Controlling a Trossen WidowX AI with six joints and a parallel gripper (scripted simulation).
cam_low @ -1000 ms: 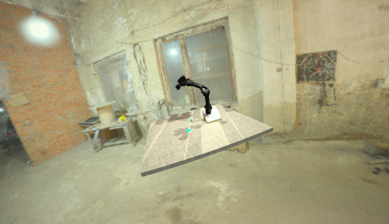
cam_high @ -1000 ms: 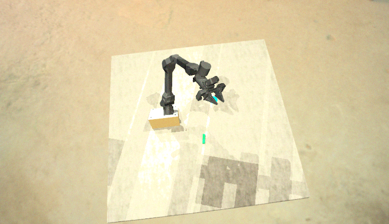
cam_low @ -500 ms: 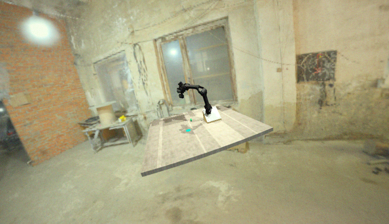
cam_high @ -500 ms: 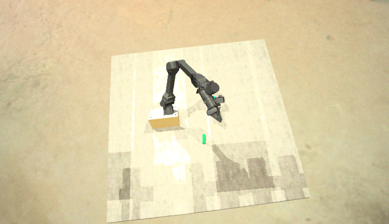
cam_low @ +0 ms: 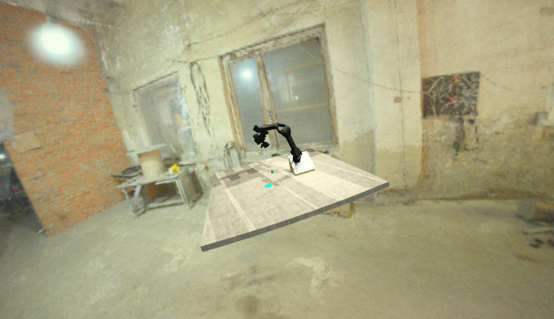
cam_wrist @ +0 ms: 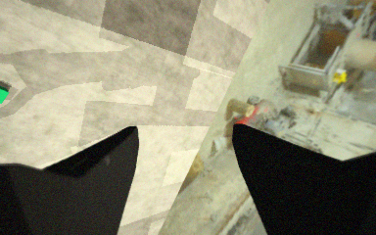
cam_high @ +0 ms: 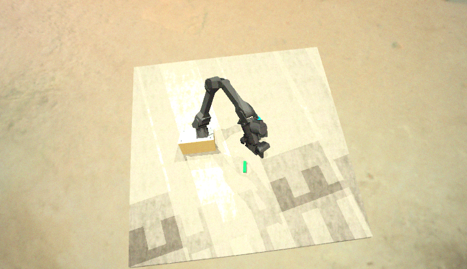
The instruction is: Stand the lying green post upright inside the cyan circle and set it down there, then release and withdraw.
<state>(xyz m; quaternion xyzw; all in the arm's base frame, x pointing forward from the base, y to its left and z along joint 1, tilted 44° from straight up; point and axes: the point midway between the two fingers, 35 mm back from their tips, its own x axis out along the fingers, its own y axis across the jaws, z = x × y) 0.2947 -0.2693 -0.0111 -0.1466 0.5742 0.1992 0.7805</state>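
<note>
The green post lies 70 mm behind my gripper tip, 50 mm to the left of it and 270 mm below it. Also, from my gripper tip: cyan circle 30 mm ahead, 360 mm to the left, 280 mm below.
</note>
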